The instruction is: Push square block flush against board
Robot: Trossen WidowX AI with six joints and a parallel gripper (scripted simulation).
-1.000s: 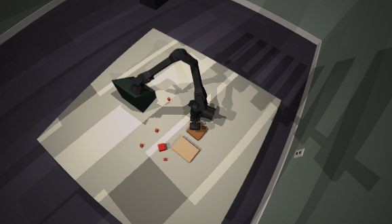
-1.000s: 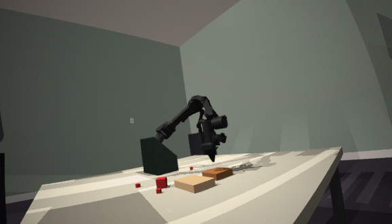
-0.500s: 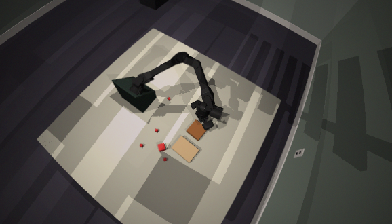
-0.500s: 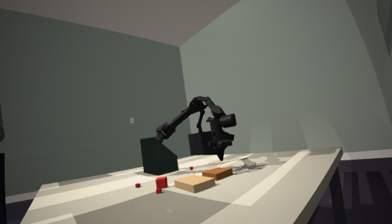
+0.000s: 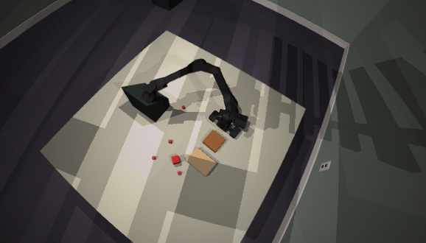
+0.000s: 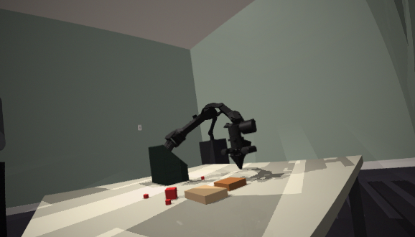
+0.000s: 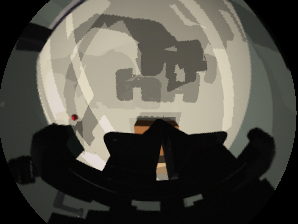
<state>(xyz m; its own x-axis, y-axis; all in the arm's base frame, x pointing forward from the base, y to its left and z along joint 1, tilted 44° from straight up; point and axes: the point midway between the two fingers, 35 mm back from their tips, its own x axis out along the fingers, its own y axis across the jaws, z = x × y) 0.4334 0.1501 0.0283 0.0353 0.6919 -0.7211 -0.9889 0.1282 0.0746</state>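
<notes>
The square block lies 80 mm to the right of my gripper tip, 50 mm below it and 10 mm behind it. The rest, counted from my gripper tip: red cube: 300 mm to the right, 130 mm behind, 40 mm below; then board: 230 mm to the right, 50 mm below, 10 mm behind.
</notes>
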